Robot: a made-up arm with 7 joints.
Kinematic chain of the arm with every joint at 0, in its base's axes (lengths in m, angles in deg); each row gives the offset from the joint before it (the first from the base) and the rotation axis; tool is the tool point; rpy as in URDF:
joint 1: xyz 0 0 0.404 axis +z
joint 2: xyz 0 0 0 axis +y
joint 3: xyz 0 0 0.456 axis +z
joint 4: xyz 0.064 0 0 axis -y
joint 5: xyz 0.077 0 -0.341 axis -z
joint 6: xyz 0 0 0 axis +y
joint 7: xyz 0.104 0 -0.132 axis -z
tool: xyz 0 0 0 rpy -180 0 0
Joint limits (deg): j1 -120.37..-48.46 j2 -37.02..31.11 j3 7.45..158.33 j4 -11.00..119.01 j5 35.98..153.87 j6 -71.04..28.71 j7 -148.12..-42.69
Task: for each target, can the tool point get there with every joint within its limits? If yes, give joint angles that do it. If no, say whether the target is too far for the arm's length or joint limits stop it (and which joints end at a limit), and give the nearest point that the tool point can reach.
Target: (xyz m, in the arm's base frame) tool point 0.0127 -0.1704 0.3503
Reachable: yes | joints -85.32 24.07 32.38 13.07 133.70 -14.22 -68.07
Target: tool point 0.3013 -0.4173 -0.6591
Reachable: no: too far | nearest point 0.2167 -0.3002 0.2516 | short by 0.922 m
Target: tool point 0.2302 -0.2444 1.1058
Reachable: yes | joints -98.17 -25.24 37.59 87.38 68.94 3.26 -72.54
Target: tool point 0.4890 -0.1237 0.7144
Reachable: yes | joints -86.37 22.94 105.64 69.05 104.68 -29.00 -98.19
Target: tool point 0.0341 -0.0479 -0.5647
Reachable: no: joint limits stop it (at a limit: joint 2, joint 3, joint 5) | nearest point 0.1165 -0.1636 0.2528 | short by 0.830 m
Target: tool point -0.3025 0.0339 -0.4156
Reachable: no: joint limits stop it (at a limit: joint 1, joint 2, joint 3) | nearest point -0.1336 -0.1642 0.2609 | short by 0.725 m
